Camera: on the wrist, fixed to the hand. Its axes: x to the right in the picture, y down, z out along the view.
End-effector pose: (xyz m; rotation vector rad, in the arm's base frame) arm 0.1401 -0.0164 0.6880 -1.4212 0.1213 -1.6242
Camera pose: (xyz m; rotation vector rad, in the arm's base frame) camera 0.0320 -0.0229 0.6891 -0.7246 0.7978 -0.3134
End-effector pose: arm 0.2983 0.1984 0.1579 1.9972 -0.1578 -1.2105
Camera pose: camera 0.3509 0.2923 0.1459 1.3059 -1.5029 -0.1640
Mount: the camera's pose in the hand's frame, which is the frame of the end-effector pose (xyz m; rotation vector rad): -0.0073 -0.0583 -0.0910 0.1904 -0.0121 1.5365
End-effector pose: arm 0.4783 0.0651 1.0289 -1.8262 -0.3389 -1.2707
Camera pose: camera 0.3806 0.0313 1.0613 -1.2881 0.8050 -0.1095
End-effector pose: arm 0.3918 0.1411 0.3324 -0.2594 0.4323 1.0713
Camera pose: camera 0.4210 0.0713 0.2549 0.3478 0.7317 2.4985
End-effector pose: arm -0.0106 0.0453 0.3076 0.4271 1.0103 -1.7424
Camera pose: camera -0.0759 0.1286 0.2845 0.9643 0.2356 -0.4162
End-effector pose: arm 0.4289 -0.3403 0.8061 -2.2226 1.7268 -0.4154
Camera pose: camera 0.4423 -0.3245 0.9124 -0.3334 2.5585 -0.1294
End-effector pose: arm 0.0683 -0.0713 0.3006 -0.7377 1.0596 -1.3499
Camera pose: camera -0.0374 -0.0575 0.3200 0.2884 1.0358 -0.0848
